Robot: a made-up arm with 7 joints.
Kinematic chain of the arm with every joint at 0, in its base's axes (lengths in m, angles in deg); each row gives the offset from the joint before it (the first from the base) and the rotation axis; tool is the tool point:
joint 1: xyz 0 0 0.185 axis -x
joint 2: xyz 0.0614 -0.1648 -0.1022 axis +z
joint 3: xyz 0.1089 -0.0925 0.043 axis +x
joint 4: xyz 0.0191 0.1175 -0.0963 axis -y
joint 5: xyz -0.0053 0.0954 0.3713 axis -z
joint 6: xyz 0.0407 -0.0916 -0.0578 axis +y
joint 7: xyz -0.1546 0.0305 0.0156 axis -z
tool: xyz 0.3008 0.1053 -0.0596
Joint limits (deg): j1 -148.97..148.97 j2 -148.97..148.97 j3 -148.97..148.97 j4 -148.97..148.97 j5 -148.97..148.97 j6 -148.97..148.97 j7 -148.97..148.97
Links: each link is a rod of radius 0.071 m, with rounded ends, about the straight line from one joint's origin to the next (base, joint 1, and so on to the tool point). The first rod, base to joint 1, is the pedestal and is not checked.
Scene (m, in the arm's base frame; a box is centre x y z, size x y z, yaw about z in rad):
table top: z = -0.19
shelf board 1: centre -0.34 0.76 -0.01 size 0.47 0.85 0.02 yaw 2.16
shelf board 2: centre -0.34 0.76 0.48 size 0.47 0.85 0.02 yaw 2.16
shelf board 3: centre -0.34 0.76 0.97 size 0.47 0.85 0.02 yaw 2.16
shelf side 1: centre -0.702 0.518 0.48 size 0.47 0.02 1 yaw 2.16
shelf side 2: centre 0.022 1.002 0.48 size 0.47 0.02 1 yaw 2.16
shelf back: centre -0.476 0.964 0.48 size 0.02 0.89 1 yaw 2.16
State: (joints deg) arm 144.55 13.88 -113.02 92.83 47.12 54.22 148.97
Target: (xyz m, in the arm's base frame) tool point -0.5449 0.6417 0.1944
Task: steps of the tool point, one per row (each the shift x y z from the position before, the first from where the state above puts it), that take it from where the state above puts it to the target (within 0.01 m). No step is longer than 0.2 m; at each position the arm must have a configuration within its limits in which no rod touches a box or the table.
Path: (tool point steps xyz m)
1: -0.0685 -0.1489 -0.0040
2: -0.0351 -0.1506 -0.0373
3: -0.0001 -0.1440 -0.0643
4: 0.0369 -0.1291 -0.0814
5: -0.0364 0.0374 -0.0516
6: -0.0218 0.0371 -0.0612
7: -0.0061 0.0352 -0.0662
8: 0.0090 0.0323 -0.0664
9: 0.0223 0.0295 -0.0621
10: -0.0948 0.1279 -0.0090
11: -0.0774 0.1203 0.0029
12: -0.0611 0.1009 0.0061

